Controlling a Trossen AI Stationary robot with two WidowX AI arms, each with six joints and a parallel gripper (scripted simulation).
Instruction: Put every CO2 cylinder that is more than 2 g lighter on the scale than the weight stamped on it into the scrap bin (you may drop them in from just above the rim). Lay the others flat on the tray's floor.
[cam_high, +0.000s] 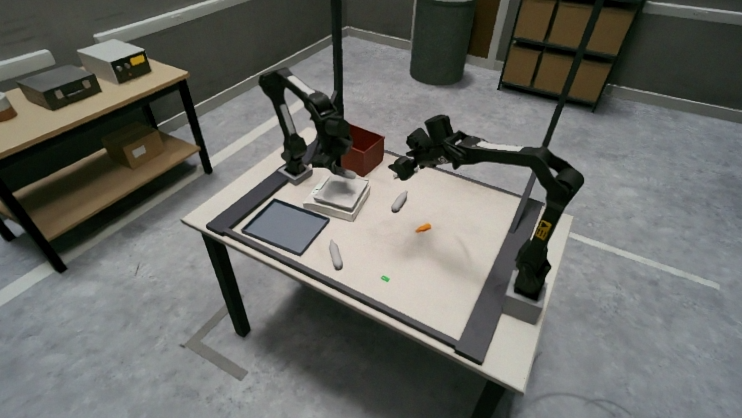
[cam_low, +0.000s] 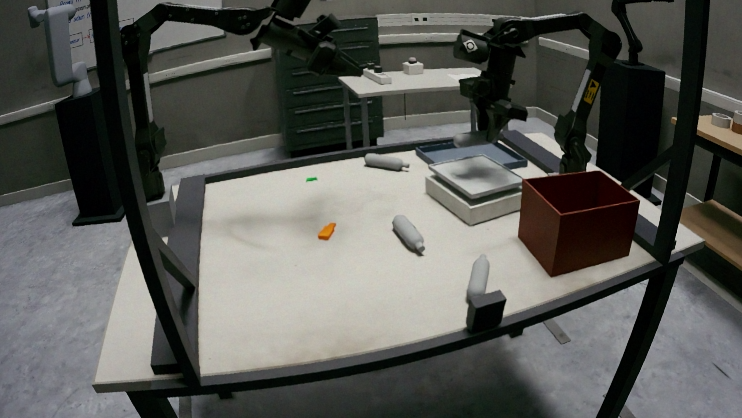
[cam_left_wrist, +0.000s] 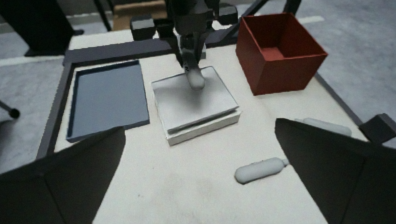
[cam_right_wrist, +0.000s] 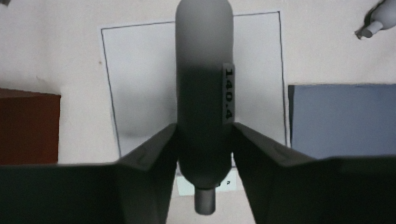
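My right gripper is now 240 mm past the red scrap bin, 140 mm above it and 120 mm to the left of it. The rest, counted from my right hand: small green piece 370 mm to the left, 180 mm ahead, 170 mm below; blue-grey tray 230 mm ahead, 160 mm below, 30 mm to the right; small orange piece 340 mm to the left, 170 mm below, 80 mm behind.
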